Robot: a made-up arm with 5 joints.
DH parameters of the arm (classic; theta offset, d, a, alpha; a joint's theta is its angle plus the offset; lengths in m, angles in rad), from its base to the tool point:
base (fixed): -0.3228 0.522 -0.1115 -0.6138
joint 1: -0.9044 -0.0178 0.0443 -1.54
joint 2: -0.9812 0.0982 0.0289 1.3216
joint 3: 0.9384 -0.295 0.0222 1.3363
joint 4: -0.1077 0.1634 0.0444 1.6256
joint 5: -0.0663 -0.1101 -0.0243 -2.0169
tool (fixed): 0.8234 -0.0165 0 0
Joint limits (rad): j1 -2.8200..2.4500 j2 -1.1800..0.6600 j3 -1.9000..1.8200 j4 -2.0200..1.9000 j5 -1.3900..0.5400
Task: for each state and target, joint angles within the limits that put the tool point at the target. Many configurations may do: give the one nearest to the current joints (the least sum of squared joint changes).
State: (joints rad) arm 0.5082 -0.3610 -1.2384 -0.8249 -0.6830
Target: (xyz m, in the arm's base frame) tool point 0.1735 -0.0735 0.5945
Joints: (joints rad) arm 1.0796 -0.1445 -0.8315 -1.0644 -0.6391
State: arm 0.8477 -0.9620 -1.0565 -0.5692 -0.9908
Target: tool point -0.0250 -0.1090 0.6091
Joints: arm 0.6393 -0.7562 -1.4460 -0.1201 -0.9855
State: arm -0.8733 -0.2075 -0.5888 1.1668 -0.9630
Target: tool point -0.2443 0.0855 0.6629
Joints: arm -1.1906 -0.8506 -0.1987 0.9396 -1.0725
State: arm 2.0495 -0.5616 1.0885 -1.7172 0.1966
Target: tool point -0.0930 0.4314 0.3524
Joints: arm 2.2505 -0.5500 1.1335 -1.5327 0.1764
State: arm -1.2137 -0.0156 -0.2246 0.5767 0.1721
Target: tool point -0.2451 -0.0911 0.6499
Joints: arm -1.0234 0.0130 -0.0756 0.4604 0.1927
